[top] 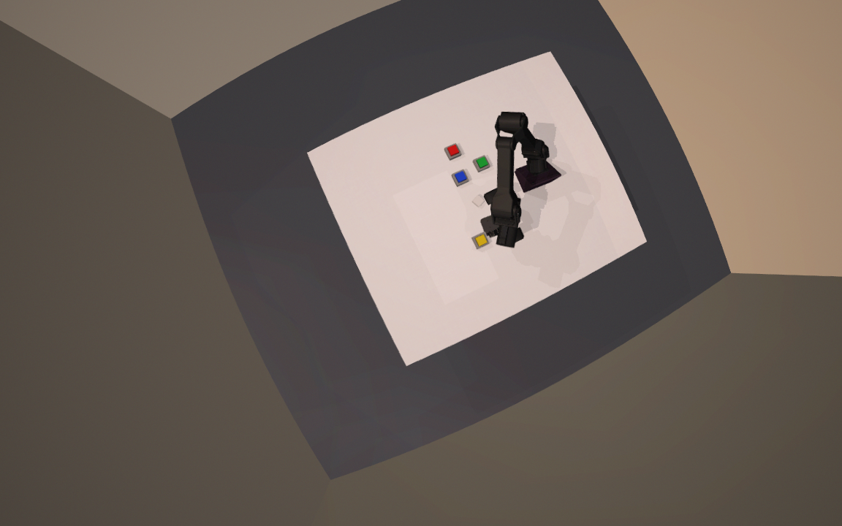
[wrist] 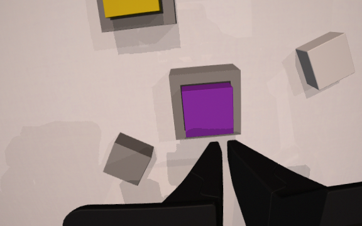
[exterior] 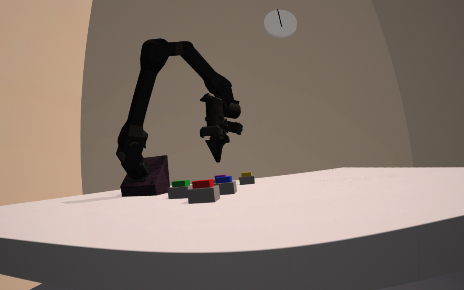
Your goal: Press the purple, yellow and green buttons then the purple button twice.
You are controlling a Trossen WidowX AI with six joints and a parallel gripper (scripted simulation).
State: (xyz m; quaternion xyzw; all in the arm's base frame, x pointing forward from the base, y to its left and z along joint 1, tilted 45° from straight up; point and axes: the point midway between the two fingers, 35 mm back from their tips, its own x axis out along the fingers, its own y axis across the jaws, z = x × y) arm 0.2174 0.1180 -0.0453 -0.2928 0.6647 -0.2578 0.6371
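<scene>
Now: the purple button 50 mm below my gripper tip. From my gripper tip the other things lie so: yellow button: 80 mm ahead, 50 mm to the left, 50 mm below; grey block: 50 mm behind, 70 mm to the left, 70 mm below; white block: 30 mm ahead, 90 mm to the right, 70 mm below.
</scene>
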